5 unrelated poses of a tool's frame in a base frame.
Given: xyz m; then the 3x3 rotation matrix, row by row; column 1 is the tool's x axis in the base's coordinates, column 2 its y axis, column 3 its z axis. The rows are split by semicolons.
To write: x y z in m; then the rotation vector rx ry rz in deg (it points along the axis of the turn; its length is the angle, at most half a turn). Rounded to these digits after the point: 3 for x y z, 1 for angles.
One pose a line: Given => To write
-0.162, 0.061, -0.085; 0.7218, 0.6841, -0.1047; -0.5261, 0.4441, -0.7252; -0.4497, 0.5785, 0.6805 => -0.162, 0.061, -0.085, 46.7, 12.4, -43.4
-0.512, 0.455, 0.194; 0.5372, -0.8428, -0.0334; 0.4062, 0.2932, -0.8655; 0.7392, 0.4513, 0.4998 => -0.512, 0.455, 0.194, 53.7, -31.5, 51.0
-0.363, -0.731, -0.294; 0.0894, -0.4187, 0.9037; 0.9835, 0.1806, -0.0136; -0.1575, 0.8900, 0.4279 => -0.363, -0.731, -0.294, 45.1, 53.0, 70.0
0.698, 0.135, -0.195; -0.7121, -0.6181, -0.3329; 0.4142, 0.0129, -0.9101; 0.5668, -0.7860, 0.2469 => 0.698, 0.135, -0.195, 12.3, -89.4, 102.5
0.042, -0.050, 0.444; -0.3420, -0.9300, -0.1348; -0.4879, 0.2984, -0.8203; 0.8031, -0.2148, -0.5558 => 0.042, -0.050, 0.444, 72.2, -111.8, 52.7
